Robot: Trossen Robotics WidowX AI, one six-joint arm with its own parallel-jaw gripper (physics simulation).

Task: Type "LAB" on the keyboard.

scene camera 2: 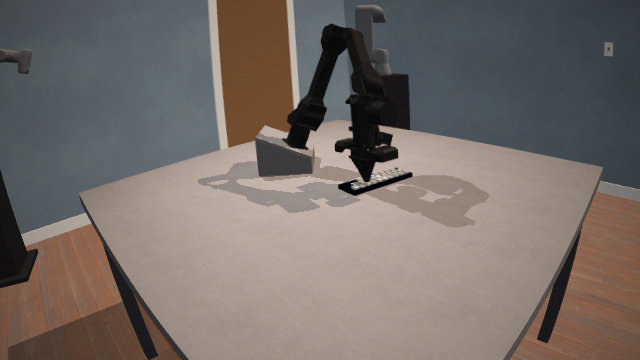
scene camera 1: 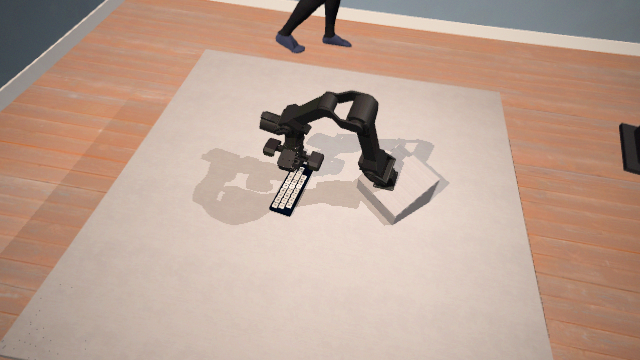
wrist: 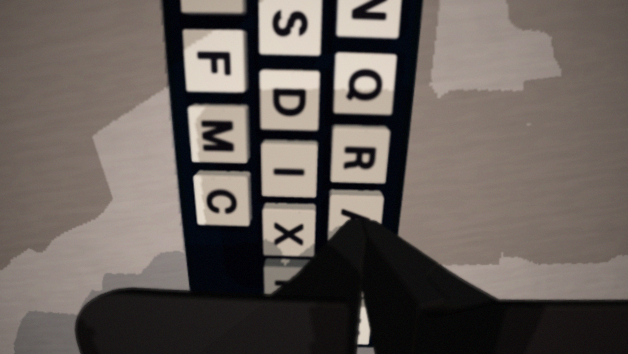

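Pixels of known places: gripper, between the fingertips: (scene camera 2: 367, 181) (scene camera 1: 292, 171) (wrist: 360, 234); arm's base, origin of its link: (scene camera 2: 294, 144) (scene camera 1: 385, 179).
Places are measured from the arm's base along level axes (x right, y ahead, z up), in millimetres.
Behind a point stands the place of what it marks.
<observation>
The keyboard (scene camera 1: 290, 190) @[y 269, x -127, z -57 mm] (scene camera 2: 404, 175) @[y 302, x -180, z -63 mm] (wrist: 220, 255) @[y 253, x -37, z -62 mm] has a dark blue base and white lettered keys. It lies flat on the table. My gripper (scene camera 2: 367, 180) @[y 296, x -54, z -53 mm] (wrist: 360, 234) @[y 296, x -54, z -53 mm] is shut and empty, pointing down over the keyboard. In the wrist view its tips overlap the lower part of the A key (wrist: 370, 201) @[y 299, x -63, z -57 mm], below the R key (wrist: 360, 155) @[y 294, x -77, z -57 mm] and right of the X key (wrist: 289, 230) @[y 275, x -51, z -57 mm]. I cannot tell whether the tips touch the A key. The fingers hide part of the keys below. The L and B keys cannot be made out in any view.
The arm's base is mounted on a sloped grey block (scene camera 1: 410, 185) @[y -77, x -3, z 16 mm] (scene camera 2: 282, 162) @[y 39, x 64, z -36 mm] on the pale table (scene camera 1: 300, 290) @[y 101, x -406, z -75 mm] (scene camera 2: 320, 260) @[y 532, x 224, z -75 mm]. A person's legs (scene camera 1: 305, 20) show beyond the table. A grey arm (scene camera 2: 365, 30) stands on a dark pedestal (scene camera 2: 401, 102) behind the table.
</observation>
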